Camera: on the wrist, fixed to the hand. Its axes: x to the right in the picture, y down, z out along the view.
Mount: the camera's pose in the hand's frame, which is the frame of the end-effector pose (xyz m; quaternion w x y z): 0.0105 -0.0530 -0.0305 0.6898 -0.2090 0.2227 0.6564
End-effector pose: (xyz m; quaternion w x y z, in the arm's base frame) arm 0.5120 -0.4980 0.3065 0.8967 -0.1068 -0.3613 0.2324
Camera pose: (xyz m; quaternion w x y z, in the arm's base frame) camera 0.5579 -0.5396 0.3100 0.5241 -0.5500 -0.0280 0.6496
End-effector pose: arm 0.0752 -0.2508 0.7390 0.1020 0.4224 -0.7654 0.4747
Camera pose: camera 0.1006 -0.2420 0.7949 0.0175 -0.3381 -0.8817 0.3285
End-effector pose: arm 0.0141 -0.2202 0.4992 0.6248 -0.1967 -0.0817 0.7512
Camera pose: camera 0.0728 -0.2028 0.4890 0.0850 0.4872 -0.0549 -0.8674
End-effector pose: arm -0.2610 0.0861 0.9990 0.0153 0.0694 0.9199 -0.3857
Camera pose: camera -0.2780 0.0723 1.0570 0.0734 0.7344 0.6730 -0.0483
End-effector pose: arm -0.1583 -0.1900 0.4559 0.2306 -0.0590 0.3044 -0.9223
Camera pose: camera -0.1959 -0.1410 0.4621 0.6844 0.3163 0.4928 -0.4344
